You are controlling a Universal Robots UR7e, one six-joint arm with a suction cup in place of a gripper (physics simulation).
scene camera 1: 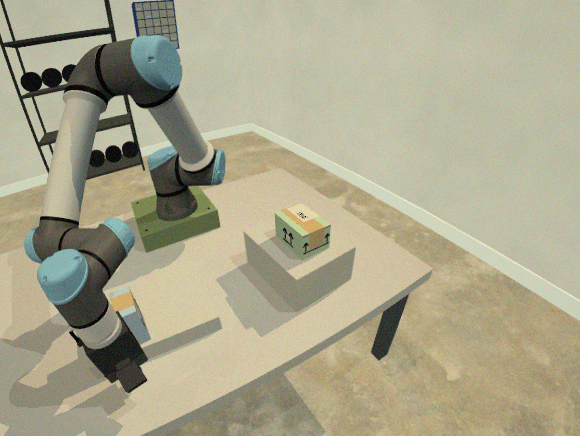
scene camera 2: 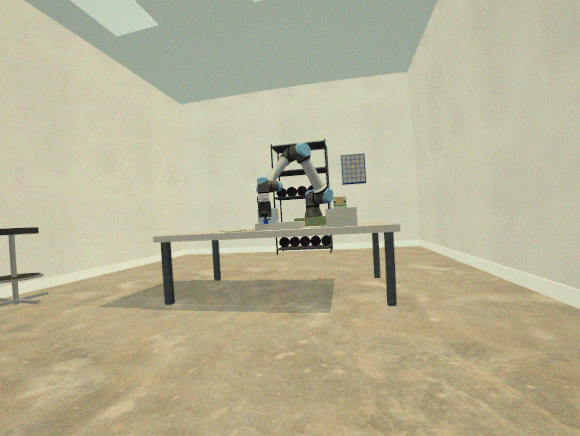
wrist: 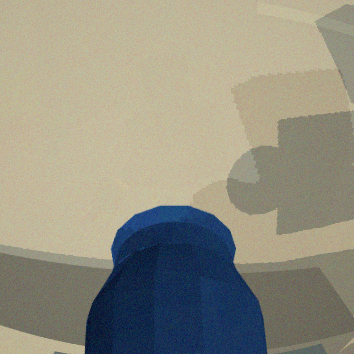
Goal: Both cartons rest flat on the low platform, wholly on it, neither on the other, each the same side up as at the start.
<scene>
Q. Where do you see a low platform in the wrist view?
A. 52, 300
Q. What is my suction cup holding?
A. Nothing.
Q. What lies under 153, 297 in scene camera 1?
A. A low platform.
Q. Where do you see my suction cup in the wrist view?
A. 173, 277
</scene>
